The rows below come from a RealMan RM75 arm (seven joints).
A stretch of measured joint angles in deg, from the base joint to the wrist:
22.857 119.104 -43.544 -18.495 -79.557 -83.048 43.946
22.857 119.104 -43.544 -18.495 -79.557 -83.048 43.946
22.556 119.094 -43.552 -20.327 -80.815 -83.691 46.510
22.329 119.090 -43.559 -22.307 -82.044 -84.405 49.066
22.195 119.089 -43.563 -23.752 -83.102 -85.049 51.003
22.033 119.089 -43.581 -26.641 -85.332 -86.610 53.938
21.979 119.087 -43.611 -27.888 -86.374 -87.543 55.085
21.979 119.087 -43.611 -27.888 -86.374 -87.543 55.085
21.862 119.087 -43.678 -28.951 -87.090 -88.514 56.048
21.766 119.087 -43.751 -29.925 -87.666 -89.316 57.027
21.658 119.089 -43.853 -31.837 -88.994 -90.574 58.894
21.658 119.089 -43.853 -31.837 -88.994 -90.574 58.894
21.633 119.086 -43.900 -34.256 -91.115 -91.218 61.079
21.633 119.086 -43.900 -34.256 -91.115 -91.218 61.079
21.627 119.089 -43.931 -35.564 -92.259 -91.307 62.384
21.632 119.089 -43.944 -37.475 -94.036 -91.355 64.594
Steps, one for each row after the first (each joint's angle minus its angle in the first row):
0.000 0.000 0.000 0.000 0.000 0.000 0.000
-0.301 -0.010 -0.008 -1.832 -1.258 -0.643 2.564
-0.528 -0.014 -0.015 -3.812 -2.487 -1.357 5.120
-0.662 -0.015 -0.019 -5.257 -3.545 -2.001 7.057
-0.824 -0.015 -0.037 -8.146 -5.775 -3.562 9.992
-0.878 -0.017 -0.067 -9.393 -6.817 -4.495 11.139
-0.878 -0.017 -0.067 -9.393 -6.817 -4.495 11.139
-0.995 -0.017 -0.134 -10.456 -7.533 -5.466 12.102
-1.091 -0.017 -0.207 -11.430 -8.109 -6.268 13.081
-1.199 -0.015 -0.309 -13.342 -9.437 -7.526 14.948
-1.199 -0.015 -0.309 -13.342 -9.437 -7.526 14.948
-1.224 -0.018 -0.356 -15.761 -11.558 -8.170 17.133
-1.224 -0.018 -0.356 -15.761 -11.558 -8.170 17.133
-1.230 -0.015 -0.387 -17.069 -12.702 -8.259 18.438
-1.225 -0.015 -0.400 -18.980 -14.479 -8.307 20.648

